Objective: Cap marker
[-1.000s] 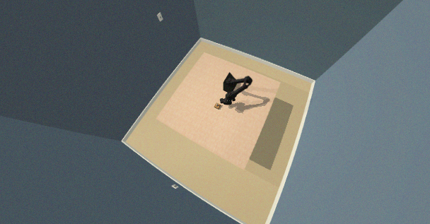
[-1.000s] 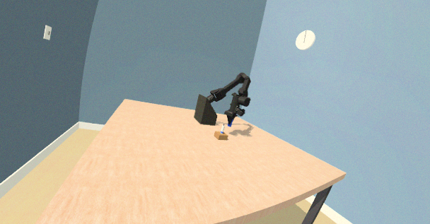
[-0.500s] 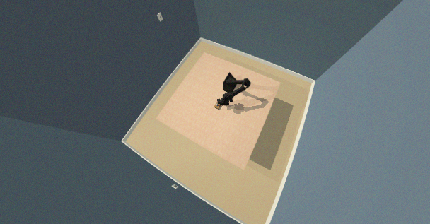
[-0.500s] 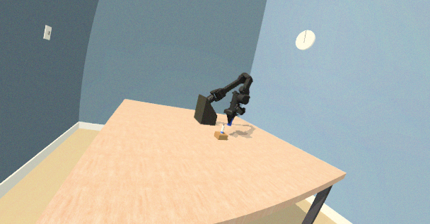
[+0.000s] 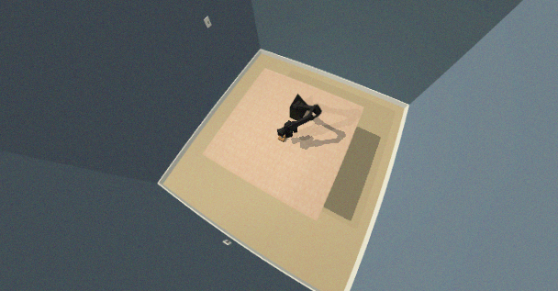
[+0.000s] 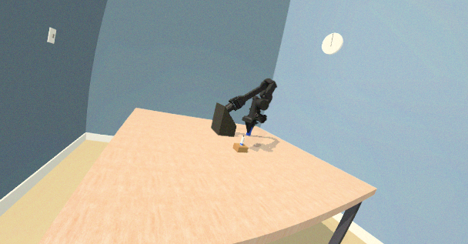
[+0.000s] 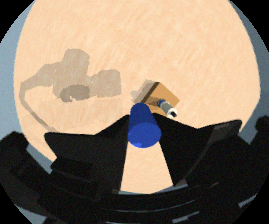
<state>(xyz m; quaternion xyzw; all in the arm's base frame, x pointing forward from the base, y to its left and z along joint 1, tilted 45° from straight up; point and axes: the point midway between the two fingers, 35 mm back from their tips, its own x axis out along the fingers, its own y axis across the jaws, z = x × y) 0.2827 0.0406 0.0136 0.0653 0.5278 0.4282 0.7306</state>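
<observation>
The white marker lies 5 cm to the right of my gripper tip, 4 cm below it and 2 cm ahead of it. Round my gripper tip: blue cap (1 cm above); tan holder block (9 cm below, 5 cm to the right, 2 cm ahead).
</observation>
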